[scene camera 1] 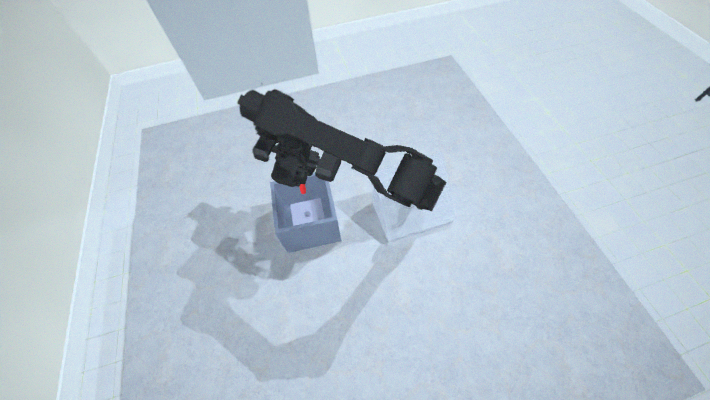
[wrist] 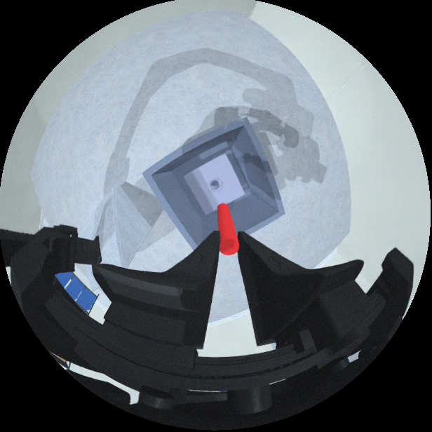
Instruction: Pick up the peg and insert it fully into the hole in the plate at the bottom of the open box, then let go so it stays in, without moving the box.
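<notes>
The red peg [scene camera 1: 302, 189] [wrist: 227, 230] is held between the fingertips of my gripper [wrist: 227, 236], which is shut on it. In the scene view the gripper's fingertips are hidden behind its dark body, and the peg's lower end shows below it, over the back part of the open box. The blue-grey open box [scene camera 1: 310, 237] [wrist: 267, 172] stands on the mat. The pale plate [scene camera 1: 299, 216] [wrist: 235, 172] lies at its bottom, with a small round hole [scene camera 1: 307, 214] [wrist: 216, 184] near its middle. In the wrist view the peg's far end appears just below the plate's lower edge, apart from the hole.
A pale, see-through block-like object [scene camera 1: 425, 225] [wrist: 112, 225] stands on the mat [scene camera 1: 475, 300] to the right of the box in the scene view, partly under the arm. The box walls rise around the plate. A grey panel [scene camera 1: 245, 45] is at the back.
</notes>
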